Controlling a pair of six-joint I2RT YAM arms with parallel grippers.
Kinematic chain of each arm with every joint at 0, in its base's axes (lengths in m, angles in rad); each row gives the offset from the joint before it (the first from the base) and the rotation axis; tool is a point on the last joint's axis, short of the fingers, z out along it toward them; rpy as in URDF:
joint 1: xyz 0 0 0.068 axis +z
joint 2: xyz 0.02 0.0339 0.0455 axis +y
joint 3: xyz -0.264 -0.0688 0 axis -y
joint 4: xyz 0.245 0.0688 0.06 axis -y
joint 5: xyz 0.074 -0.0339 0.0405 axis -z
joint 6: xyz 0.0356 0 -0.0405 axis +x
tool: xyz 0 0 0 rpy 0 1.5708 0
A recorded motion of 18 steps. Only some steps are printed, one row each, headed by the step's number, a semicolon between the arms.
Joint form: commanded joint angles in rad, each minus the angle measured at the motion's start. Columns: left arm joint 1, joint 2, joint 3, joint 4, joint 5, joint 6; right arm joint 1, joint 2, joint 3, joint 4, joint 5, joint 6.
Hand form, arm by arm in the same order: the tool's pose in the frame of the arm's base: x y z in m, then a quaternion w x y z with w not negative. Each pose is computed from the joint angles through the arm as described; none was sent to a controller.
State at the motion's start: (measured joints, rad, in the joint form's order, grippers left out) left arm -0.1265 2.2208 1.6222 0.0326 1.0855 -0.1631; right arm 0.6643 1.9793 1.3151 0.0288 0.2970 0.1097
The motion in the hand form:
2: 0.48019 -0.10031 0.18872 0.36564 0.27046 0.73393 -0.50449; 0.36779 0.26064 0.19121 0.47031 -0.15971 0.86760 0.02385
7: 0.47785 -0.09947 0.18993 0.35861 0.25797 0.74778 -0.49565; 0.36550 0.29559 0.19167 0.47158 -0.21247 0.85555 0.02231
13: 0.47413 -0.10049 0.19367 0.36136 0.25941 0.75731 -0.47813; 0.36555 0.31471 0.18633 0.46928 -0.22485 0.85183 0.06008
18: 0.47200 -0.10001 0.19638 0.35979 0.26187 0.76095 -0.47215; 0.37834 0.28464 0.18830 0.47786 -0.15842 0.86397 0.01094
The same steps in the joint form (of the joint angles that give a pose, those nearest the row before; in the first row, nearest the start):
2: -0.0147 -0.0148 -0.0330 0.0671 0.0159 0.0419; -0.0216 0.0271 0.0513 -0.0196 0.0405 -0.0038
7: -0.0147 -0.0271 -0.0345 0.0212 -0.0147 0.0465; 0.0411 0.0945 0.1543 -0.0533 0.0450 -0.0665
13: -0.0193 -0.0471 -0.0392 -0.0234 -0.0531 0.0832; 0.0674 0.1422 0.2020 -0.0380 -0.0102 -0.0437
18: -0.0193 -0.0578 -0.0376 -0.0572 -0.0623 0.1063; 0.0093 0.1132 0.1668 -0.0456 0.0926 0.0006

